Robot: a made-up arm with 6 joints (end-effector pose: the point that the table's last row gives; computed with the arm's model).
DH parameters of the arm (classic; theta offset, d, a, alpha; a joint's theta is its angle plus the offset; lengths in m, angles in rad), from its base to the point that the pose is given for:
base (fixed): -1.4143 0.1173 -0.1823 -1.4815
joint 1: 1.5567 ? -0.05 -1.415
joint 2: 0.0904 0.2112 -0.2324 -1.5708
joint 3: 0 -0.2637 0.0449 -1.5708
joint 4: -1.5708 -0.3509 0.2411 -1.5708
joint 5: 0 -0.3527 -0.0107 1.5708
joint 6: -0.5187 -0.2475 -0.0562 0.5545
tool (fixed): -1.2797 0.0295 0 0
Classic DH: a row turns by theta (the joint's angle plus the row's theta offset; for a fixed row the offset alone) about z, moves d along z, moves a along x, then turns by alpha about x.
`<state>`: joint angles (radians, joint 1 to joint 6).
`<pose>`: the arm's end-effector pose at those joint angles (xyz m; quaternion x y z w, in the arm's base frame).
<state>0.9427 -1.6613 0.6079 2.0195 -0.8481 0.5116</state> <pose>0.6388 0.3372 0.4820 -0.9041 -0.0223 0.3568 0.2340</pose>
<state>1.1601 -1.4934 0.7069 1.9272 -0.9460 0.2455</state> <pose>0.6383 0.3394 0.3685 -0.7471 -0.1405 0.4799 0.4380</pose>
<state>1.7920 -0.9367 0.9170 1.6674 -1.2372 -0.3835</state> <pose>0.4081 0.4967 0.2607 -0.1035 -0.2930 0.6777 0.6665</pose>
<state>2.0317 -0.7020 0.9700 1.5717 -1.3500 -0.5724</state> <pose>0.2636 0.5038 0.3095 0.1014 -0.2978 0.7276 0.6096</pose>
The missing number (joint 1, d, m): 0.1467
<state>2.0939 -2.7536 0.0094 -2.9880 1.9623 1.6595</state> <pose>0.0353 -0.4110 0.3392 0.4332 -0.2553 0.1597 0.8495</pose>
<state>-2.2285 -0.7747 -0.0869 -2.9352 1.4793 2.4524</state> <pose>0.6755 0.0525 -0.3705 -0.3729 0.8501 0.1694 0.3309</pose>
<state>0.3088 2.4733 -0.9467 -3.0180 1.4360 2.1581</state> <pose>-0.0096 1.0785 0.0087 -0.9324 -0.1594 0.2267 0.2320</pose>
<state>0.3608 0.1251 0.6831 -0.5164 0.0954 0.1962</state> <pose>0.4199 0.9723 0.5503 0.4565 0.0092 0.5119 0.7277</pose>
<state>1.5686 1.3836 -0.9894 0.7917 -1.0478 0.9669</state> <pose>0.7984 -0.0964 0.6369 0.6171 -0.7819 -0.0772 0.0425</pose>
